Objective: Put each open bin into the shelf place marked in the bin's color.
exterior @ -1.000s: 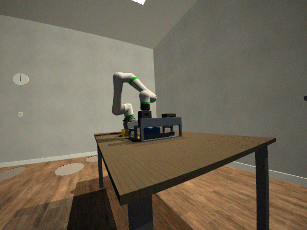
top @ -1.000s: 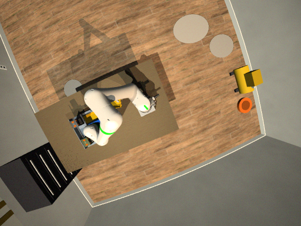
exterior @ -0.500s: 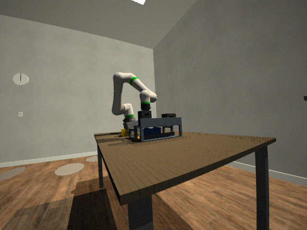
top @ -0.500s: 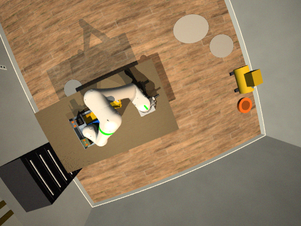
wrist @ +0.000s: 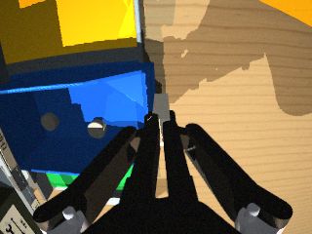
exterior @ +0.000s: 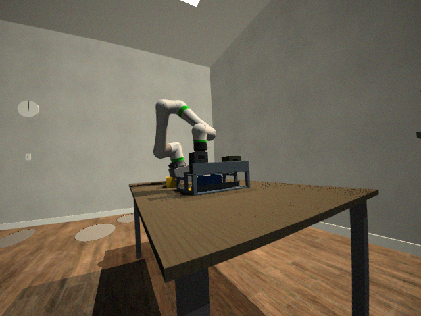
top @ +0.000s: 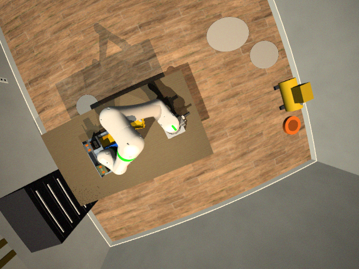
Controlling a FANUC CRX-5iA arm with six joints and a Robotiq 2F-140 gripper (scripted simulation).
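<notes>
The blue bin lies 9 cm ahead of my hand and 1 cm to the right of it. The rest, counted from my hand: blue mark: 12 cm ahead, 4 cm below, 2 cm to the right; then green mark: 13 cm ahead, 9 cm to the left, 4 cm below; then yellow mark: 13 cm to the right, 10 cm ahead, 4 cm below.
</notes>
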